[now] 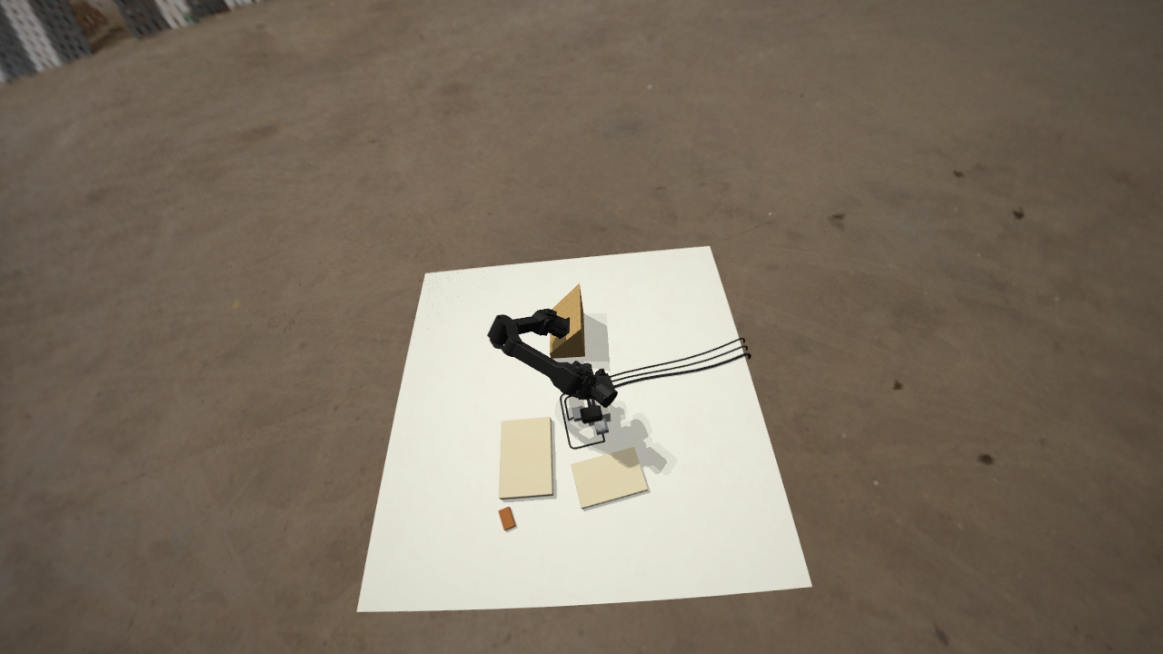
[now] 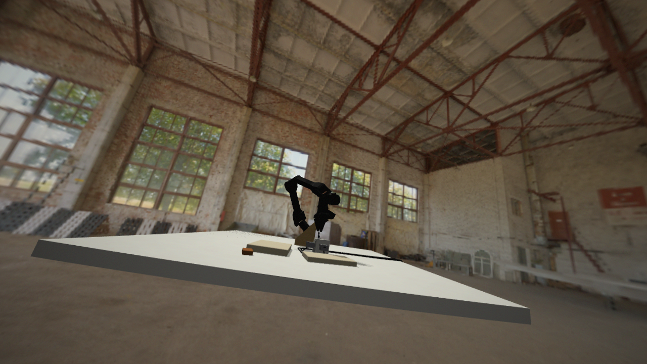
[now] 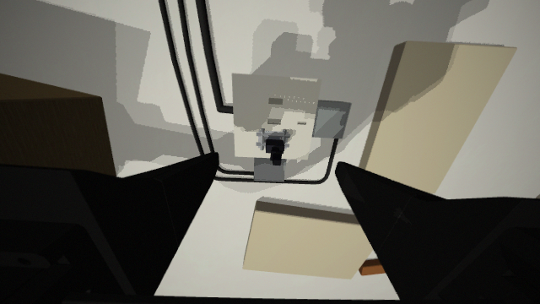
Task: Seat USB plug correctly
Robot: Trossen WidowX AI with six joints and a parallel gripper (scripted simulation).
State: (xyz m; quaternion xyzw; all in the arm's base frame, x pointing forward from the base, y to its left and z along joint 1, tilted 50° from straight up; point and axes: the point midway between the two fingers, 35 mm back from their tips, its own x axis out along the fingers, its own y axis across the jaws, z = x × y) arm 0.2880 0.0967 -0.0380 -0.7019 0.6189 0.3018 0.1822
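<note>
Right now the black USB plug is 20 mm below my gripper tip. Round my gripper tip: orange block: 340 mm ahead, 260 mm to the right, 110 mm below.
</note>
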